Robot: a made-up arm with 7 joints. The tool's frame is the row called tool.
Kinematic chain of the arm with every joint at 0, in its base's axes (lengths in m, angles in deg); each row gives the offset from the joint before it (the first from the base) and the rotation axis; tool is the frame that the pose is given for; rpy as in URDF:
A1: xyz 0 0 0.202 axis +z
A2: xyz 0 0 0 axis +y
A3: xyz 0 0 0.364 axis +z
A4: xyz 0.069 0 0 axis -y
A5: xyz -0.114 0 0.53 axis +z
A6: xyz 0 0 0 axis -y
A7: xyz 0.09 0 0 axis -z
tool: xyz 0 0 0 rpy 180 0 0
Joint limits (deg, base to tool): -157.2..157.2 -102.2..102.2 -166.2..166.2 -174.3..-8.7 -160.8..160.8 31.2..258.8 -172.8..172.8
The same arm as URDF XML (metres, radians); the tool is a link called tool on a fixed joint. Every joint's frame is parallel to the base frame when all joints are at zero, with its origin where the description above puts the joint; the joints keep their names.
<robot name="arm">
  <joint name="tool_fixed" type="fixed">
    <parent link="link7"/>
    <child link="tool"/>
    <origin xyz="0 0 0" rpy="3.1416 0 0"/>
  </joint>
  <joint name="A7" type="revolute">
    <parent link="link6"/>
    <child link="link7"/>
    <origin xyz="0.09 0 0"/>
    <axis xyz="0 0 -1"/>
    <limit lower="-3.0159" upper="3.0159"/>
  </joint>
  <joint name="A6" type="revolute">
    <parent link="link5"/>
    <child link="link6"/>
    <origin xyz="0 0 0"/>
    <axis xyz="0 -1 0"/>
    <limit lower="0.5445" upper="4.5169"/>
  </joint>
  <joint name="A5" type="revolute">
    <parent link="link4"/>
    <child link="link5"/>
    <origin xyz="-0.114 0 0.53"/>
    <axis xyz="0 0 1"/>
    <limit lower="-2.8065" upper="2.8065"/>
  </joint>
  <joint name="A4" type="revolute">
    <parent link="link3"/>
    <child link="link4"/>
    <origin xyz="0.069 0 0"/>
    <axis xyz="0 -1 0"/>
    <limit lower="-3.0421" upper="-0.1518"/>
  </joint>
  <joint name="A3" type="revolute">
    <parent link="link2"/>
    <child link="link3"/>
    <origin xyz="0 0 0.364"/>
    <axis xyz="0 0 1"/>
    <limit lower="-2.9007" upper="2.9007"/>
  </joint>
  <joint name="A2" type="revolute">
    <parent link="link1"/>
    <child link="link2"/>
    <origin xyz="0 0 0"/>
    <axis xyz="0 1 0"/>
    <limit lower="-1.7837" upper="1.7837"/>
  </joint>
  <joint name="A1" type="revolute">
    <parent link="base_link"/>
    <child link="link1"/>
    <origin xyz="0 0 0.202"/>
    <axis xyz="0 0 1"/>
    <limit lower="-2.7437" upper="2.7437"/>
  </joint>
  <link name="base_link"/>
  <link name="link1"/>
  <link name="link2"/>
  <link name="link3"/>
  <link name="link4"/>
  <link name="link5"/>
  <link name="link6"/>
  <link name="link7"/>
  <link name="tool"/>
</robot>

